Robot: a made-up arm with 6 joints.
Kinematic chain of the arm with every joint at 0, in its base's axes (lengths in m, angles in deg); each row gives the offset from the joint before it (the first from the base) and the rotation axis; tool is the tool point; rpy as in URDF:
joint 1: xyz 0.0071 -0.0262 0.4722 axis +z
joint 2: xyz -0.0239 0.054 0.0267 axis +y
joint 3: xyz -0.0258 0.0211 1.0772 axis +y
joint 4: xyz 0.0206 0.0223 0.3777 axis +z
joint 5: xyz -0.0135 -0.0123 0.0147 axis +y
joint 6: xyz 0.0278 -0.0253 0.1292 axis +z
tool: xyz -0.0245 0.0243 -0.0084 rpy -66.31 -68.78 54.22
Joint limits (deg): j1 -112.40..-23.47 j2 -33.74..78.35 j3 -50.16..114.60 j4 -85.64..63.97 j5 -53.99..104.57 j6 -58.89..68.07
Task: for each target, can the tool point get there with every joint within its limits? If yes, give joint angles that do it. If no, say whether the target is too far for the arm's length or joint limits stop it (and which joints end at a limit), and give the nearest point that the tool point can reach.
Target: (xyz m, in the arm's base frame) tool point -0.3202 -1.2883 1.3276
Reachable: yes | joints -105.42 56.71 9.45 46.89 -33.60 21.34
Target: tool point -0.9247 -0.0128 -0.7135
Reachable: no: joint limits stop it (at a limit: joint 1, joint 2, joint 3, joint 4, joint 6) | nearest point -0.3230 -0.8445 0.2659 | short by 1.419 m
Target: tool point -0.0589 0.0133 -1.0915
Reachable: no: joint limits stop it (at a limit: joint 1, joint 2, joint 3, joint 4, joint 6) | nearest point -0.2512 -0.8372 0.2562 | short by 1.605 m
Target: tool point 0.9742 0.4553 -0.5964
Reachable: no: joint limits stop it (at a limit: joint 1, joint 2, joint 4, joint 6) | nearest point 0.9127 -0.2186 0.2615 | short by 1.093 m
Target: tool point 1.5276 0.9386 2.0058
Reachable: no: too far | nearest point 0.5817 0.8419 1.6659 | short by 1.010 m
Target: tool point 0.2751 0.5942 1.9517
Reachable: yes | joints -103.95 -20.84 -4.23 -62.24 -5.40 32.30
